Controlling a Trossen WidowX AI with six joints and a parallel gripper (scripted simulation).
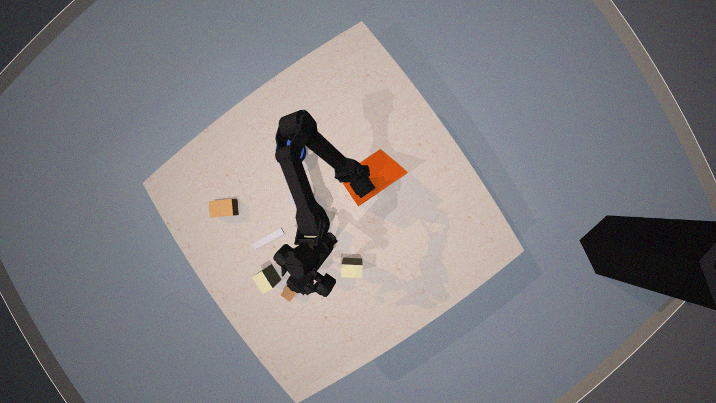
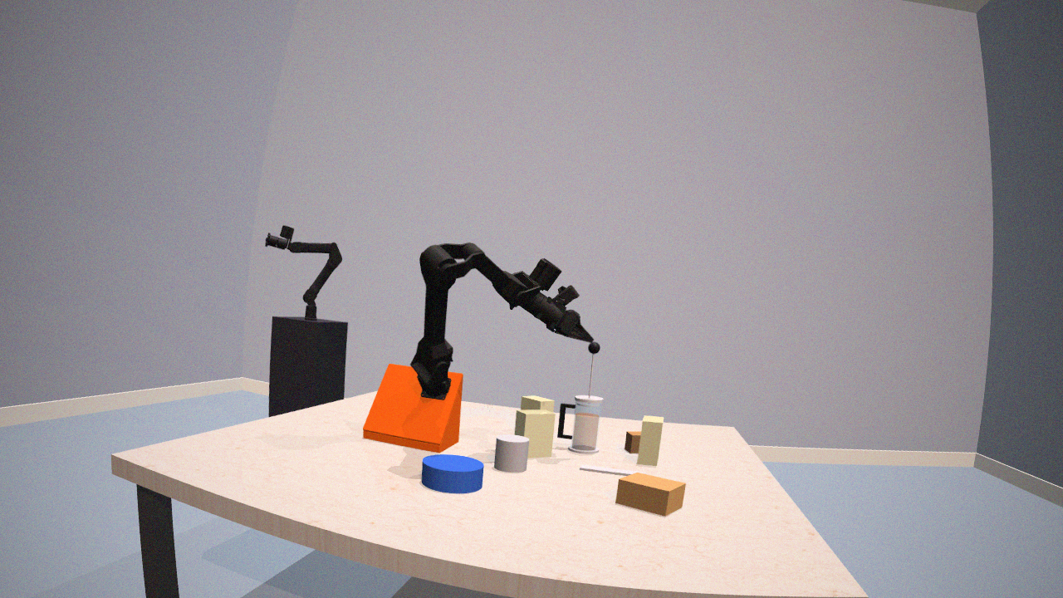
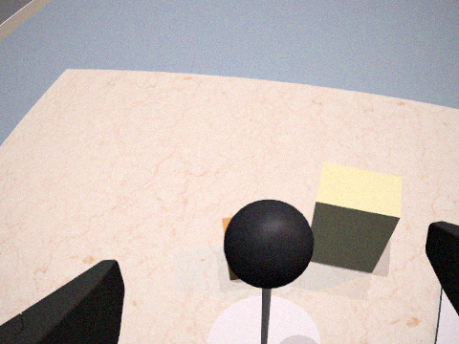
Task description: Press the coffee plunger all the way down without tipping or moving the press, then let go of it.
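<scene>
Now: gripper tip 160 mm above the glass coffee press and 10 mm to the right of it. Also, from my gripper tip: grey cylinder: 250 mm to the right, 250 mm below, 120 mm behind; orange-brown box: 400 mm to the right, 260 mm below, 190 mm ahead; brown cube: 260 mm below, 150 mm ahead, 50 mm to the left.
</scene>
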